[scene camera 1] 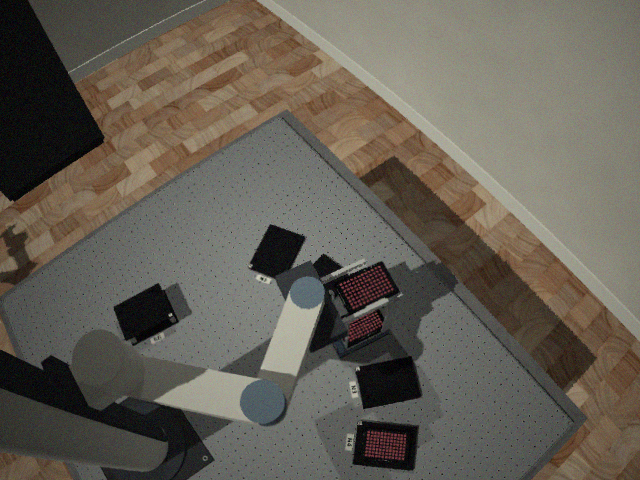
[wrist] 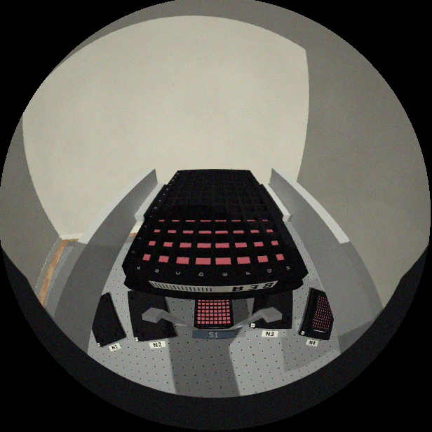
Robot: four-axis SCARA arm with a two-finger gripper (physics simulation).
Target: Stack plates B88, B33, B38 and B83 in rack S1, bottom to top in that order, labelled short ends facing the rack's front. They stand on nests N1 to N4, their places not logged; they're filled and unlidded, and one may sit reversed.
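Frame: origin at the arm's base, x right, y back, z down, level; millimetres.
Seen in the pictures: gripper, fingertip midpoint: [scene camera 1: 375, 281]; arm's base at its link origin: [scene camera 1: 146, 446].
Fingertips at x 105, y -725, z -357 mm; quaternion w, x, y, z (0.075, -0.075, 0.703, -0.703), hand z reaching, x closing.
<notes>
Pixels of each thing's top centre, then the offset from my fingertips to it. "spot": a spot on its surface instead.
- filled plate B38 at its top centre: [scene camera 1: 366, 286] dx -5, dy +22, dz +6 mm
- rack S1 at a spot on its surface: [scene camera 1: 342, 352] spot: dx +22, dy +111, dz +297 mm
- nest N4 at a spot on its surface: [scene camera 1: 359, 461] spot: dx +285, dy +261, dz +333 mm
- N2 at its top centre: [scene camera 1: 320, 282] dx -193, dy +22, dz +322 mm
- N3 at its top centre: [scene camera 1: 388, 381] dx +163, dy +60, dz +322 mm
- black block at its top centre: [scene camera 1: 140, 310] dx -432, dy +510, dz +274 mm
My gripper [scene camera 1: 365, 287] [wrist: 213, 176] is shut on filled plate B38 [scene camera 1: 368, 285] [wrist: 212, 245], holding it level by its long sides, high above rack S1 [scene camera 1: 342, 352] [wrist: 213, 334]. Its B38 label faces the same side as the S1 sign. A filled plate [scene camera 1: 364, 326] [wrist: 213, 312] sits in the rack below; its label is unreadable and other plates under it cannot be made out. Another filled plate [scene camera 1: 386, 445] [wrist: 320, 312] stands on nest N4 [scene camera 1: 359, 461] [wrist: 306, 327]; its label is unreadable here.
Bare black nests N1 [scene camera 1: 277, 250] [wrist: 108, 320], N2 [scene camera 1: 325, 265] [wrist: 150, 320] and N3 [scene camera 1: 388, 382] [wrist: 280, 315] stand around the rack. Another black block [scene camera 1: 146, 312] stands farther left. Rack guides [wrist: 153, 315] rise beside the stack. The arm partly covers N2.
</notes>
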